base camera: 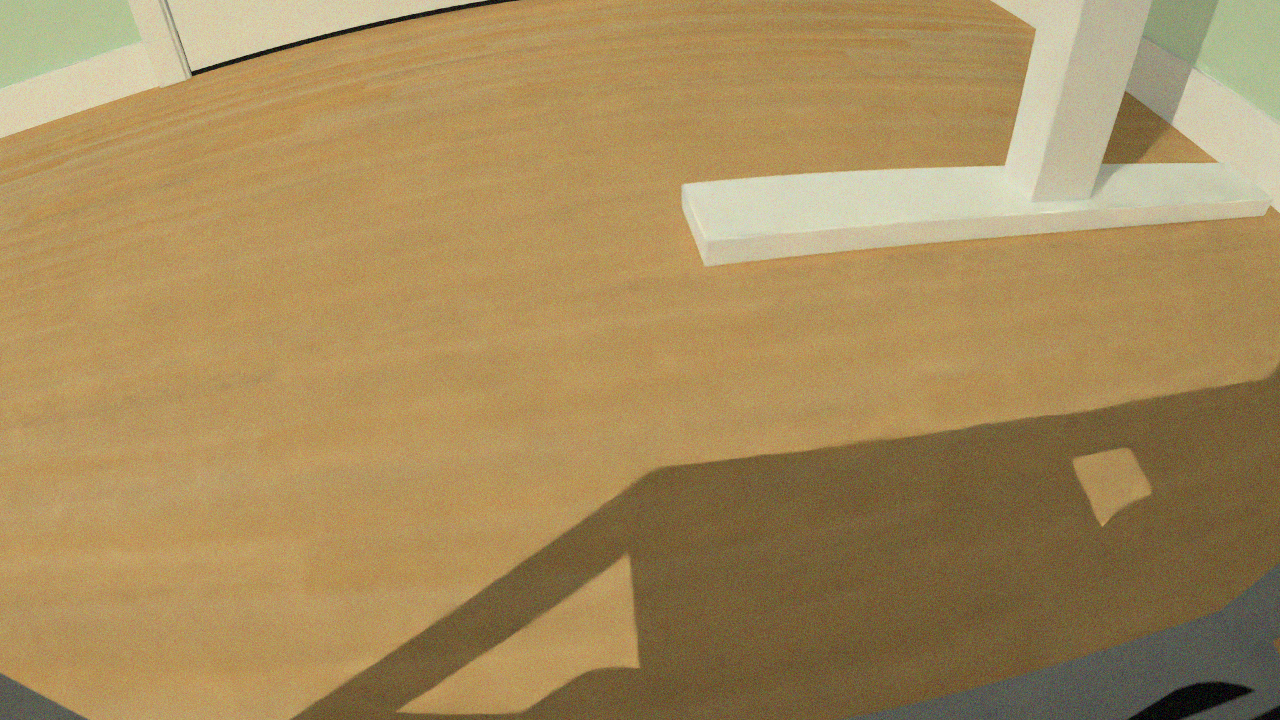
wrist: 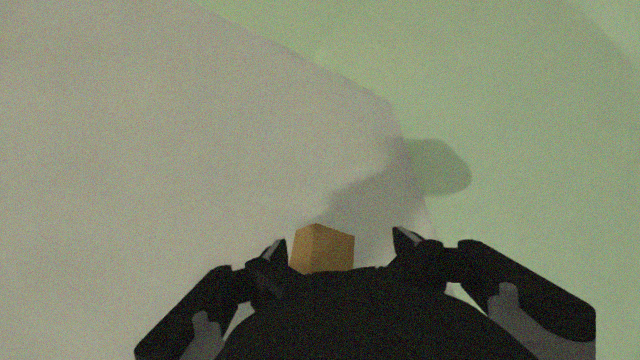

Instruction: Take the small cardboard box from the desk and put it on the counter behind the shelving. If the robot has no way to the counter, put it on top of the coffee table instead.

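Frame: origin at the arm's base, x ahead, y left, z up, level; centimetres.
Seen in the pictures: gripper, between the fingertips: [wrist: 339, 244].
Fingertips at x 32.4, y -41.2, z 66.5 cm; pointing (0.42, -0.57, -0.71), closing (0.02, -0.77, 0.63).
A point is followed by its place in that frame.
The small cardboard box [wrist: 327, 249] @(x 32.5, y -44.5, z 60.3 cm) shows in the wrist view at the lower middle, between the two spread fingertips as seen from the camera and nearer the left one. Its lower part is hidden behind the gripper's body. My gripper [wrist: 339, 244] @(x 32.4, y -41.2, z 66.5 cm) is open and holds nothing; how far its fingertips are from the box is hard to tell. The grey desk top [wrist: 125, 125] @(x 45.5, y -23.4, z 55.3 cm) fills the left of the wrist view. In the base view the white desk leg and foot [base camera: 850, 210] stand at the upper right. The counter, the shelving and the coffee table do not show in these views.
A green wall [wrist: 540, 150] @(x 46.7, y -82.3, z 78.2 cm) rises along the desk's edge, with the arm's shadow across the desk and wall. In the base view a white door [base camera: 295, 22] @(x 123.6, y 49.7, z -35.2 cm) stands at the upper left, beyond the wooden floor [base camera: 402, 313] @(x 50.1, y 16.2, z -39.7 cm). The robot's shadow falls on the floor in front.
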